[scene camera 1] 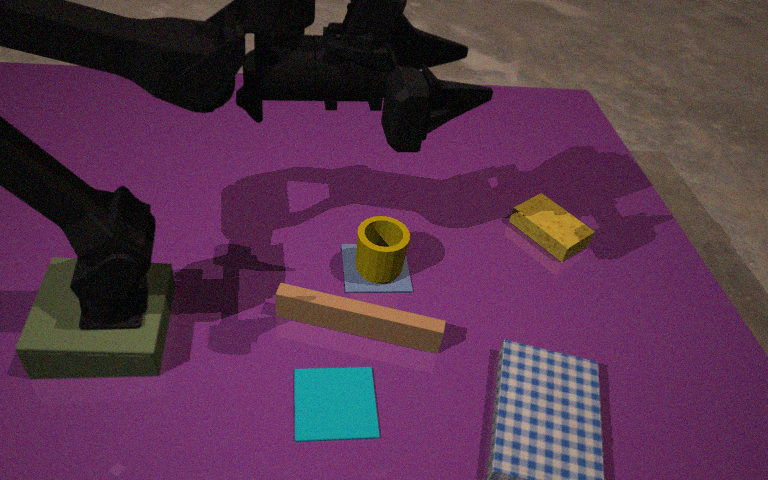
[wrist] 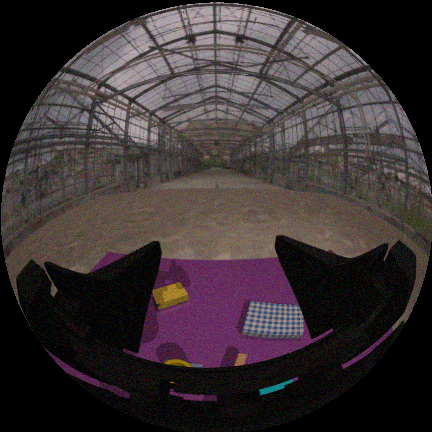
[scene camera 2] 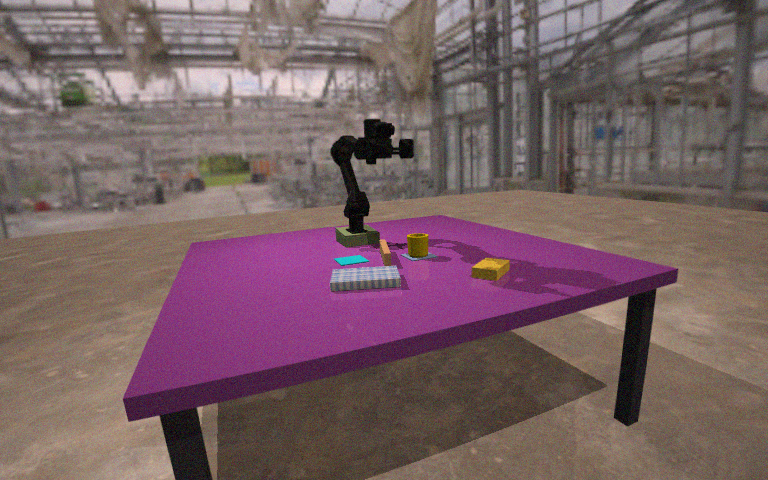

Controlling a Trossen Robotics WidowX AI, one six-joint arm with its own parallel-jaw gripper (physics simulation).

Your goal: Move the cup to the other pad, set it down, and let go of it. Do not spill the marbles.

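Note:
A yellow cup stands upright on the light blue pad. The marbles inside it cannot be made out. The other pad, a teal square, lies flat on the table; a sliver of this teal pad shows in the wrist view. My gripper is open and empty, with its fingers wide apart, high above the table and well away from the cup. In scene camera 2 the gripper points level, above the height of everything on the table.
A long orange-tan block lies between the two pads. A blue-and-white checked block lies beyond the teal pad. A yellow block lies to the cup's far side. The arm's green base stands behind.

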